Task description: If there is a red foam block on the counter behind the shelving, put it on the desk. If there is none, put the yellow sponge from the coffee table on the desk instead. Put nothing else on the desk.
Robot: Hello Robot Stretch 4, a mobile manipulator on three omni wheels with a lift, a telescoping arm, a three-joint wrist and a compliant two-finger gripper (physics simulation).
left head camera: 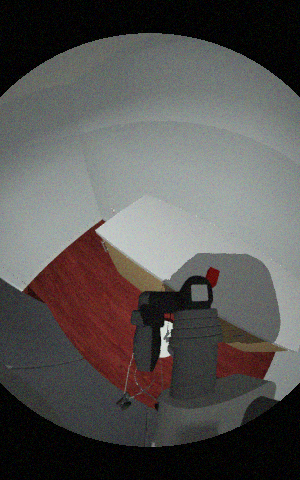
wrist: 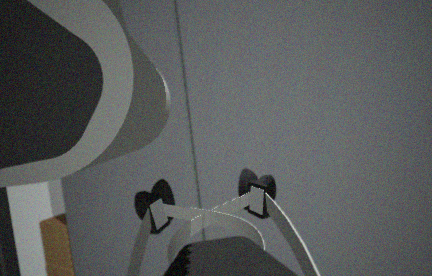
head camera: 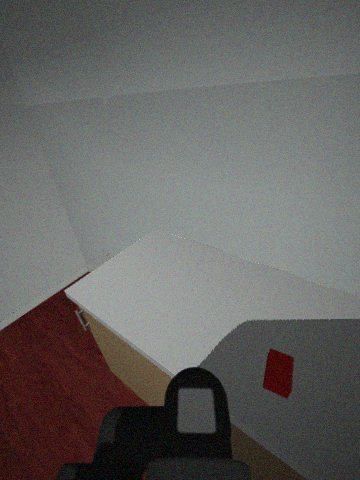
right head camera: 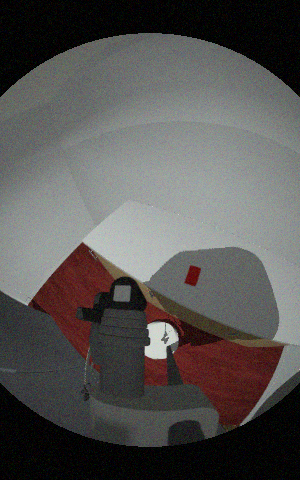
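Seen in the pictures: gripper, fingertip midpoint: [left head camera: 141,411] [wrist: 205,190]; robot's base, link origin: [right head camera: 158,339].
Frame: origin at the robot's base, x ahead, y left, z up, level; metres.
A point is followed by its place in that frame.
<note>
A red foam block [head camera: 278,373] {x 0.355, y -0.218, z 0.928 m} [left head camera: 213,277] {x 0.354, y -0.229, z 0.928 m} [right head camera: 193,275] {x 0.356, y -0.227, z 0.928 m} lies on the white-topped counter [head camera: 140,295] {x 0.662, y 0.208, z 0.883 m} [left head camera: 150,235] {x 0.660, y 0.126, z 0.883 m} [right head camera: 120,230] {x 0.758, y 0.218, z 0.883 m}, inside a large dark shadow, back from the counter's front edge. My gripper [wrist: 205,190] {x -0.143, y 0.079, z 1.200 m} [left head camera: 141,403] {x -0.143, y 0.079, z 1.200 m} is open with nothing between its fingertips. It hangs in front of a grey panel, on the floor side of the counter and apart from the block. In the right head view the arm partly hides the gripper. The desk, the coffee table and the yellow sponge do not show.
The large grey panel [wrist: 325,125] [left head camera: 40,340] {x -0.295, y 1.032, z 0.514 m} [right head camera: 35,345] {x -0.283, y 1.050, z 0.620 m} stands at the lower left in the head views, beside the gripper. Red wooden floor [head camera: 40,380] {x 0.705, y 1.067, z -0.027 m} [left head camera: 85,290] {x 0.445, y 0.980, z -0.027 m} [right head camera: 65,285] {x 0.605, y 1.419, z -0.027 m} lies between it and the counter. Pale walls [head camera: 225,165] {x 0.971, y -0.148, z 1.298 m} stand behind the counter.
</note>
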